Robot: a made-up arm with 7 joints.
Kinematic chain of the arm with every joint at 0, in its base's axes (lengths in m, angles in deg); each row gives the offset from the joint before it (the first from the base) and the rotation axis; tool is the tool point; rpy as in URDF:
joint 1: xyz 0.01 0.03 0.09 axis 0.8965 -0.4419 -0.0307
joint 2: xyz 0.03 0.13 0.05 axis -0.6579 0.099 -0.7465
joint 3: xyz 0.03 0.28 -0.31 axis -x
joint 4: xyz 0.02 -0.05 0 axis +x
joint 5: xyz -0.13 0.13 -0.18 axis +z
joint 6: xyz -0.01 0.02 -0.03 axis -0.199 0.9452 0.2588
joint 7: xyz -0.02 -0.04 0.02 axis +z
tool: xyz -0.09 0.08 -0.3 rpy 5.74 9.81 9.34
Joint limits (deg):
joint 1: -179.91..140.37
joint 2: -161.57..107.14
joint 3: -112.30..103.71
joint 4: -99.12..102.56
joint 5: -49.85..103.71
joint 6: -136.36..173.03
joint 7: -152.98..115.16
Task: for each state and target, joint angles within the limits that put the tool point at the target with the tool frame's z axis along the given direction. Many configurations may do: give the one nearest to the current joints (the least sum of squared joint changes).
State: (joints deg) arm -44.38 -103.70 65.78 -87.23 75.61 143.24 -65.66
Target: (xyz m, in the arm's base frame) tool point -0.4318 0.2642 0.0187 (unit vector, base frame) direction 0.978 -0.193 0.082
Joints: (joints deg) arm -77.47 -54.97 85.45 -99.12 32.59 128.13 -76.74
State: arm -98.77 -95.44 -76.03 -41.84 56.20 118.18 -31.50
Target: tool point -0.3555 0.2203 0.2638 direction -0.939 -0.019 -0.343
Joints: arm -84.88 -137.69 -42.14 -78.59 34.80 162.50 -13.00
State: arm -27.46 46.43 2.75 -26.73 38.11 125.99 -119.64
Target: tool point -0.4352 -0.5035 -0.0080 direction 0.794 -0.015 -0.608
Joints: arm -70.68 64.40 -20.83 -8.60 40.69 77.78 -128.75
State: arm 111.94 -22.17 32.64 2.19 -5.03 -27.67 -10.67
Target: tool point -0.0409 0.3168 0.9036 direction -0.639 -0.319 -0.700
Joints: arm 135.70 -13.35 32.45 2.80 -2.48 -28.26 -17.22
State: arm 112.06 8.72 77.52 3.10 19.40 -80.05 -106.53
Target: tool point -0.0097 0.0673 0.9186 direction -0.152 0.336 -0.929
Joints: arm 137.47 14.51 51.11 28.81 58.63 -78.28 -111.19
